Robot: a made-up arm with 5 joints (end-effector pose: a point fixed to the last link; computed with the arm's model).
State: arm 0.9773 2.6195 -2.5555 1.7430 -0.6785
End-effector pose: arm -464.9 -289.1 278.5 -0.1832 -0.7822 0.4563 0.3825
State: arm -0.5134 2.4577 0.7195 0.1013 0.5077
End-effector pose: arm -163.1 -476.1 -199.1 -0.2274 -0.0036 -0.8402 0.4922
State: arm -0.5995 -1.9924 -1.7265 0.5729 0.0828
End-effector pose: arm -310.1 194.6 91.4 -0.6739 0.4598 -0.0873 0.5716
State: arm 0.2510 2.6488 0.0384 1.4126 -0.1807
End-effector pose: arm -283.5 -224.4 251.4 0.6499 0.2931 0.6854 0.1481
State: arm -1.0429 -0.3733 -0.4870 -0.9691 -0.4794
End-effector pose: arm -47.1 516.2 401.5 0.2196 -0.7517 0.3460 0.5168
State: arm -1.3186 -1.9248 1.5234 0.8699 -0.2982
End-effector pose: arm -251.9 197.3 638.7 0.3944 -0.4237 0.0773 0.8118
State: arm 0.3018 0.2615 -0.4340 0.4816 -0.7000
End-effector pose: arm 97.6 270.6 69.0 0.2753 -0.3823 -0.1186 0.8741
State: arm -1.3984 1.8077 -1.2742 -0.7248 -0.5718
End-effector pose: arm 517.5 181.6 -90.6 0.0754 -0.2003 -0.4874 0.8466
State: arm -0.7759 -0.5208 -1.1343 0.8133 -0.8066
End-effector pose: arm 9.4 138.5 351.5 0.7005 -0.6763 -0.1072 0.2011
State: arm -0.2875 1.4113 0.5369 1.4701 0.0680
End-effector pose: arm -69.1 -347.2 61.6 -0.3572 -0.0337 -0.8729 0.3306
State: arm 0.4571 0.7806 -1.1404 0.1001 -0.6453
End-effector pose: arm 67.4 171.2 -244.2 -0.0186 -0.5735 0.1783 0.7993
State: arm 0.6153 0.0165 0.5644 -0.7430 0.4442
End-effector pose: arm -230.2 526.6 31.3 0.4629 -0.1031 0.5048 0.7213
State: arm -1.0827 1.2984 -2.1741 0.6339 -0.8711
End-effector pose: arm 256.3 35.7 -24.9 -0.0870 -0.8111 -0.4490 0.3647
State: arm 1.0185 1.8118 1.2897 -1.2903 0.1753
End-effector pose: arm 560.5 -28.8 53.9 0.1732 -0.2236 -0.1323 0.9500
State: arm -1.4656 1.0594 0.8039 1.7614 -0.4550
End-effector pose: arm -78.7 -218.0 -44.9 -0.1085 -0.5181 0.8481 0.0212
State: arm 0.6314 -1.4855 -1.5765 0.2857 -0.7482
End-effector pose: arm -551.1 -33.8 -8.3 0.8528 -0.2133 0.4371 0.1903
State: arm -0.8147 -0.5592 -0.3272 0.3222 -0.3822
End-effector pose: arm -29.3 205.9 540.3 0.5797 -0.6743 -0.0362 0.4560
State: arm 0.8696 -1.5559 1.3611 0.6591 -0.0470
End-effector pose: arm -550.0 288.7 74.7 -0.0238 0.2956 0.5626 0.7717
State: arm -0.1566 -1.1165 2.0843 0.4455 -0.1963
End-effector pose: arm -79.4 576.3 271.8 0.0421 0.3239 0.1620 0.9312
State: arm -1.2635 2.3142 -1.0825 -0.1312 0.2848
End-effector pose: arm 239.7 -2.3 -214.4 -0.2513 -0.2264 -0.4671 0.8170
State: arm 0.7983 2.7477 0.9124 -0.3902 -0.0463
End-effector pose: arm 130.4 -616.2 333.9 -0.2823 -0.3849 -0.6859 0.5492
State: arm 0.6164 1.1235 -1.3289 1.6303 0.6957
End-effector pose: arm -90.0 -336.7 92.9 -0.2854 -0.9547 -0.0405 0.0741
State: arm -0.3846 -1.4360 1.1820 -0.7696 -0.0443
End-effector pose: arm -618.6 181.8 535.6 0.4948 0.0544 0.7637 0.4111
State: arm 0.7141 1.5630 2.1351 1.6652 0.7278
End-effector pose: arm -56.0 -457.7 284.3 -0.5917 0.4335 -0.5592 0.3864
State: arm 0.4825 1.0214 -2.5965 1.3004 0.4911
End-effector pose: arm -19.5 -314.8 -53.4 -0.1275 0.9133 -0.3139 0.2262
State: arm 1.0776 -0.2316 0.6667 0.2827 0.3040
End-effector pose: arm -176.6 338.3 -230.6 0.0594 -0.0320 0.3895 0.9186
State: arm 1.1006 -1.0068 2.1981 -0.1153 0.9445
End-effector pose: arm -649.5 330.0 -216.1 0.1045 0.5142 0.4347 0.7319
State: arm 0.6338 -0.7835 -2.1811 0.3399 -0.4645
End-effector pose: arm -389.0 189.9 -216.9 0.6974 -0.6154 0.3643 0.0467
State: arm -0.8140 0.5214 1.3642 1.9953 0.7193
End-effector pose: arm 5.9 -366.5 95.1 -0.2489 0.2329 -0.5604 0.7548
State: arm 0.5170 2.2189 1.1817 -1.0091 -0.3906
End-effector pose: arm 446.8 -444.3 192.3 0.2385 -0.1543 -0.5997 0.7482
